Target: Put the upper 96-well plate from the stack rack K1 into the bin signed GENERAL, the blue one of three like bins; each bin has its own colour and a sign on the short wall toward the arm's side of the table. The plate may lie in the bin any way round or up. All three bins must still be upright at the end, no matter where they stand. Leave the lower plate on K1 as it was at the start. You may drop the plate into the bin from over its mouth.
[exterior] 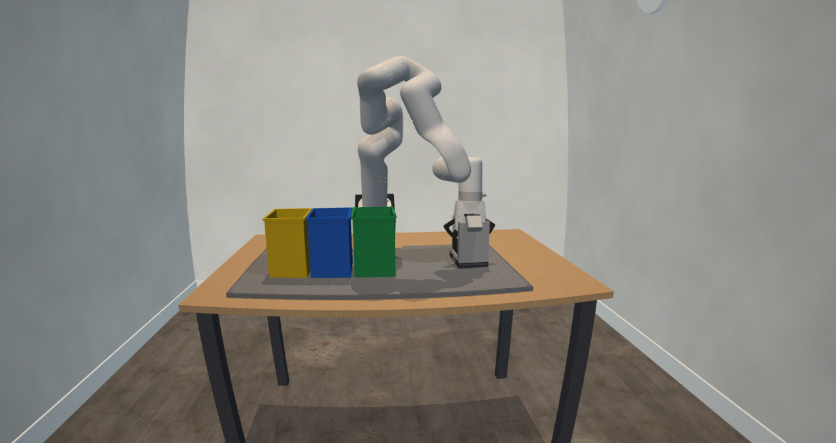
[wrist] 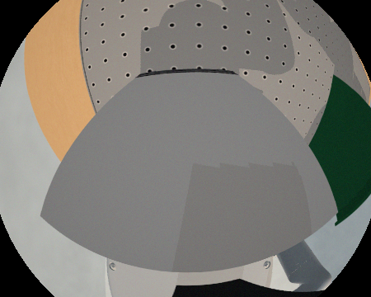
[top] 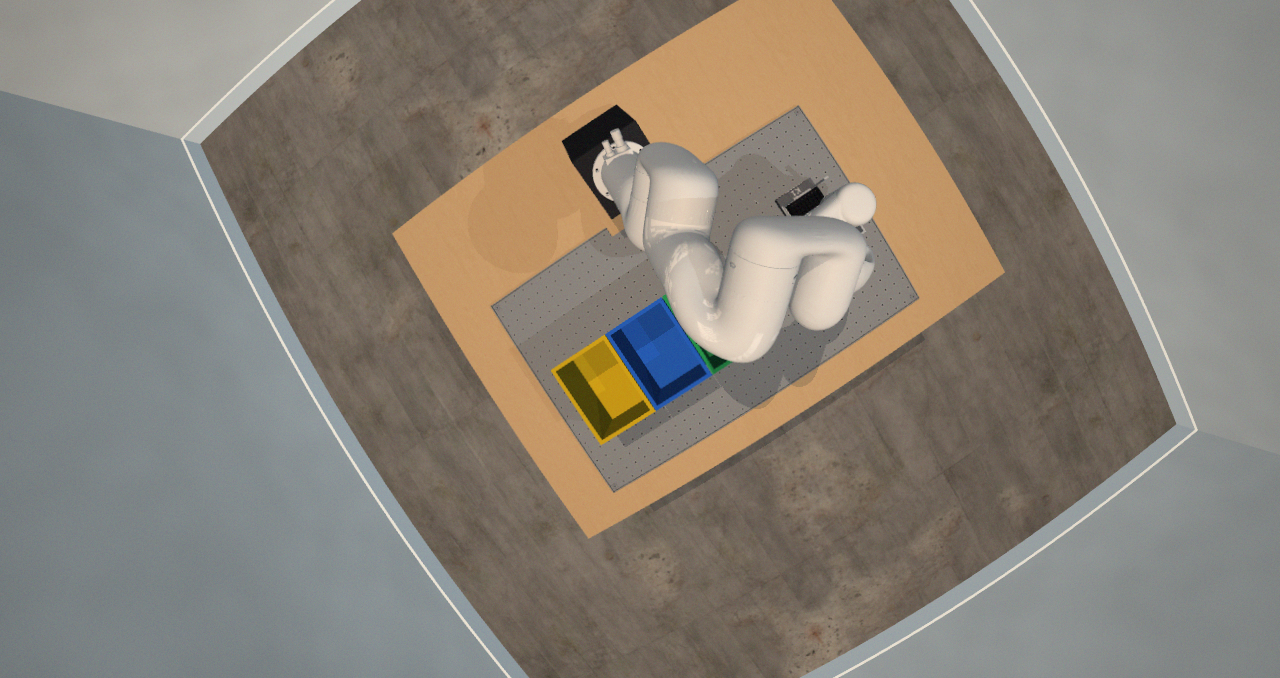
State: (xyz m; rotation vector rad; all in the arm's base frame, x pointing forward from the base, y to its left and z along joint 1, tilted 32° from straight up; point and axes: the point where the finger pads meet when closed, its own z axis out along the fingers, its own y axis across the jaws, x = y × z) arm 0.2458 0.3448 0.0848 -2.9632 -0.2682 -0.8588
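Now: the white plate 2 cm below my hand. From my hand the other things lie so: black 96-well plate (1 cm below); then green bin (29 cm to the right, 10 cm ahead, 4 cm above); then blue bin (42 cm to the right, 13 cm ahead, 4 cm above).
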